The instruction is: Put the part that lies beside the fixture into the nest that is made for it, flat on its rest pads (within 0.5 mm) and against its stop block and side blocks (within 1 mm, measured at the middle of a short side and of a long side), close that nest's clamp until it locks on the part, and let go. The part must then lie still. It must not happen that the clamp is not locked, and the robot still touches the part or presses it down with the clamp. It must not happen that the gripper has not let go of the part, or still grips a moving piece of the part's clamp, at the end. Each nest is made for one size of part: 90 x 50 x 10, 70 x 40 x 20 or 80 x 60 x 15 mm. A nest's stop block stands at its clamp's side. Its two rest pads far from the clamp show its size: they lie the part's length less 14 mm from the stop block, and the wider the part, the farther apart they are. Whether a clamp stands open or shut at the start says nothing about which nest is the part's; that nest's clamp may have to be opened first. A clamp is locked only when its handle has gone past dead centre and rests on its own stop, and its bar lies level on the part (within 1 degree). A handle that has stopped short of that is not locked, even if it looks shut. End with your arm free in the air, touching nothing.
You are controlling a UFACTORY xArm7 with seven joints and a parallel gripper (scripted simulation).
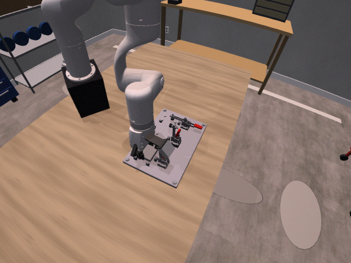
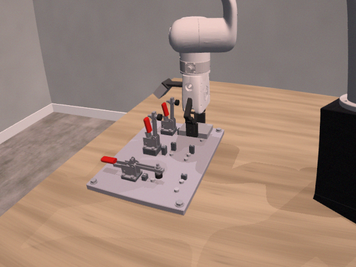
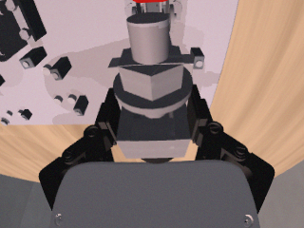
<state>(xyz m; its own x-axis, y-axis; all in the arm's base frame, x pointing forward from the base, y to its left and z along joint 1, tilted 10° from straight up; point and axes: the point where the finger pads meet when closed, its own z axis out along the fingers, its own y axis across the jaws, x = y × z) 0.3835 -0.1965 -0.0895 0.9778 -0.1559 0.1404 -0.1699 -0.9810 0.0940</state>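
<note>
Right now the grey part is 10 mm below my hand. The rest, counted from my hand: grey fixture plate: 100 mm to the left, 70 mm ahead, 40 mm below; then clamp: 100 mm ahead, 90 mm to the left, 10 mm above.
</note>
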